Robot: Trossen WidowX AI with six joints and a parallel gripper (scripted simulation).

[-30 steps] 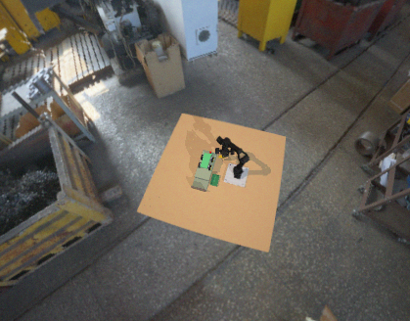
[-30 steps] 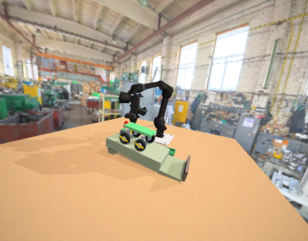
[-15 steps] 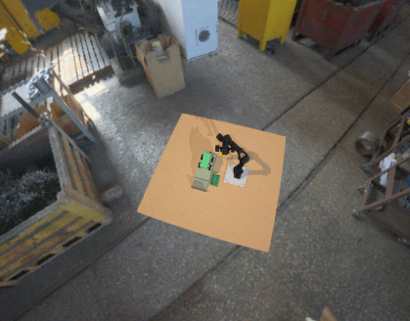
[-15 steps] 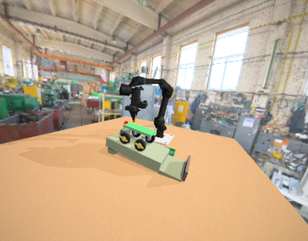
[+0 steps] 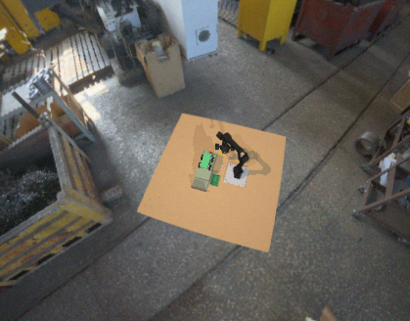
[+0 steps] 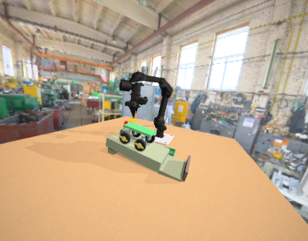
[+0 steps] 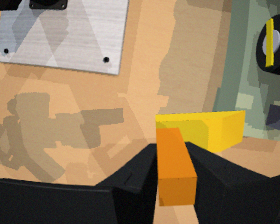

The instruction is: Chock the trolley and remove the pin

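Right now the yellow chock is 2 cm ahead of my gripper tip, 1 cm to the left of it and 1 cm below it. Also, from my gripper tip: trolley: 15 cm ahead, 13 cm to the left, 6 cm below; then green tray: 25 cm to the left, 18 cm below, 2 cm ahead; then stop pin: 13 cm ahead, 4 cm below, 3 cm to the left.
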